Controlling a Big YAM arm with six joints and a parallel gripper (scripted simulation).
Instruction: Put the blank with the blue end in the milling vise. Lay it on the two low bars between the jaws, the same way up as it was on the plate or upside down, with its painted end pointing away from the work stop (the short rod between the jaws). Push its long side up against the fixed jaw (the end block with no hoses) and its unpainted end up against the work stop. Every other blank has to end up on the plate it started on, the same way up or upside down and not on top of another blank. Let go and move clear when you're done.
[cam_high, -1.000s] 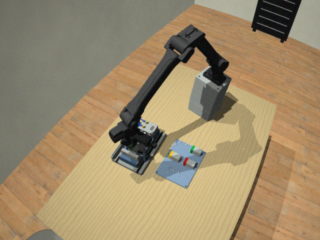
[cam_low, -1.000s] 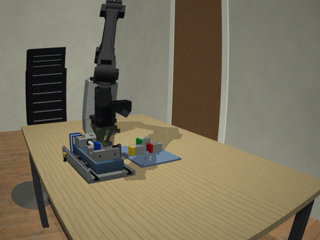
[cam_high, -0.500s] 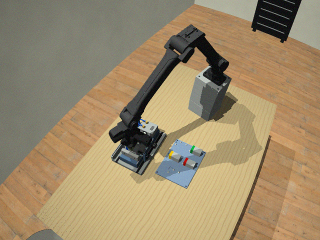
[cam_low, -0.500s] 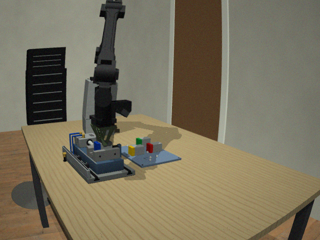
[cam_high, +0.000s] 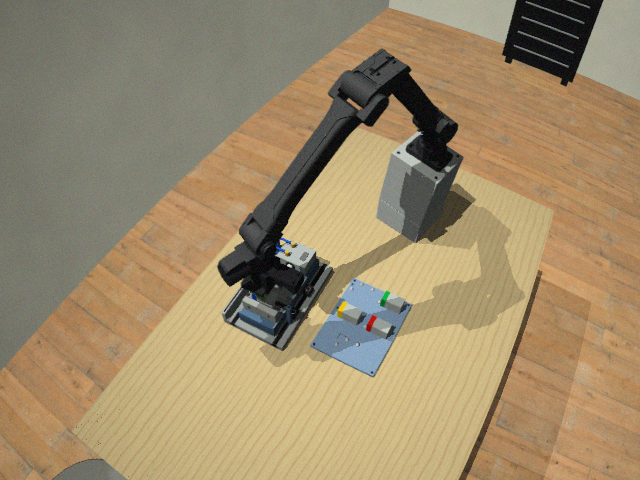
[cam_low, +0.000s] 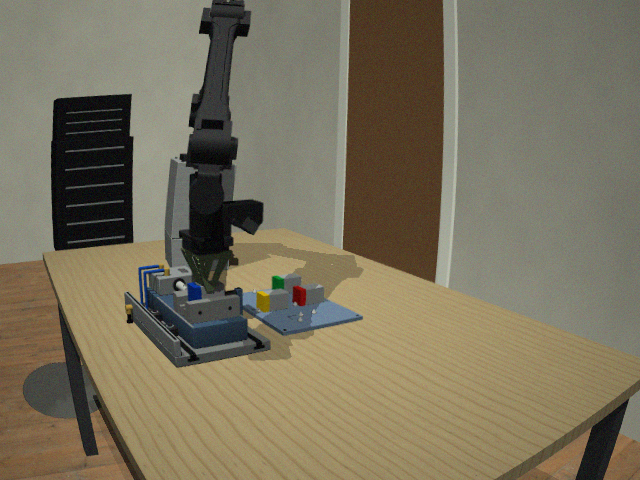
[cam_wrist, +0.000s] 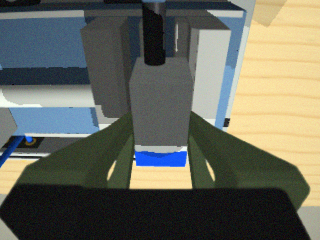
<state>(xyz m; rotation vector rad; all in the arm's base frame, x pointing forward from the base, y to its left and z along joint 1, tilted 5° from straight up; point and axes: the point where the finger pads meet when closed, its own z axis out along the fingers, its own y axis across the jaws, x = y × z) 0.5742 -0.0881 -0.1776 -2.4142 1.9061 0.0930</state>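
Right now my hand is 30 mm short of the fixed jaw, 10 mm to the right of it and 40 mm above it. Round my hand: light blue plate 150 mm behind, 220 mm to the left, 110 mm below; then yellow-ended blank 150 mm behind, 170 mm to the left, 90 mm below; then black work stop rod 10 mm behind, 40 mm to the left, 30 mm below.
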